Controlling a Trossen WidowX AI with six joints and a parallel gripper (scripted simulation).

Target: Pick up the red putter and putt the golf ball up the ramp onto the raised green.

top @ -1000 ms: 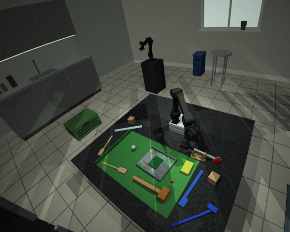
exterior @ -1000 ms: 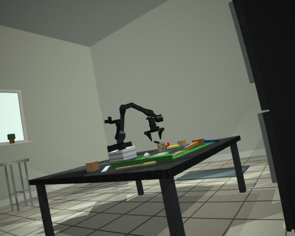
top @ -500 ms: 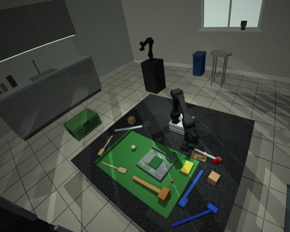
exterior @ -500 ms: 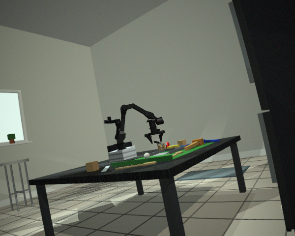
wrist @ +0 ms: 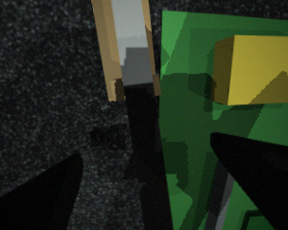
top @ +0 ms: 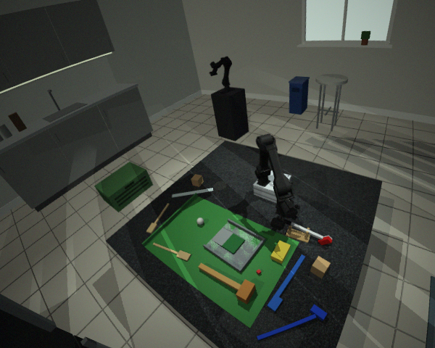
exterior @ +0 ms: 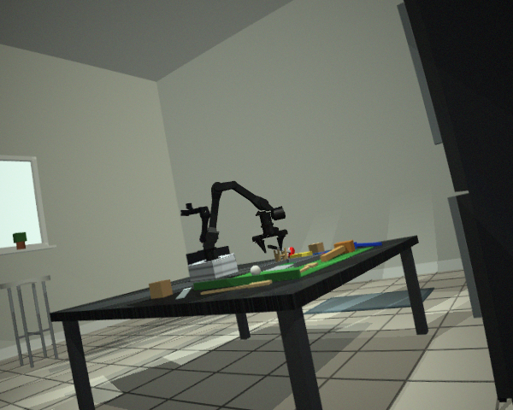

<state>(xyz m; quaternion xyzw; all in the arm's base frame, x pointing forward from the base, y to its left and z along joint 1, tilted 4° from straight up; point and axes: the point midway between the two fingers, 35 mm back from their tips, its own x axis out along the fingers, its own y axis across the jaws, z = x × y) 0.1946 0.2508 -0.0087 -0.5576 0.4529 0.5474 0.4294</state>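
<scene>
Right now the small wooden stand is 8 cm to the left of my gripper tip, 3 cm below it and 2 cm behind it. The rest, counted from my gripper tip: white golf ball (41 cm to the right, 23 cm ahead, 4 cm below); then small red piece (27 cm ahead, 6 cm below, 4 cm to the left).
</scene>
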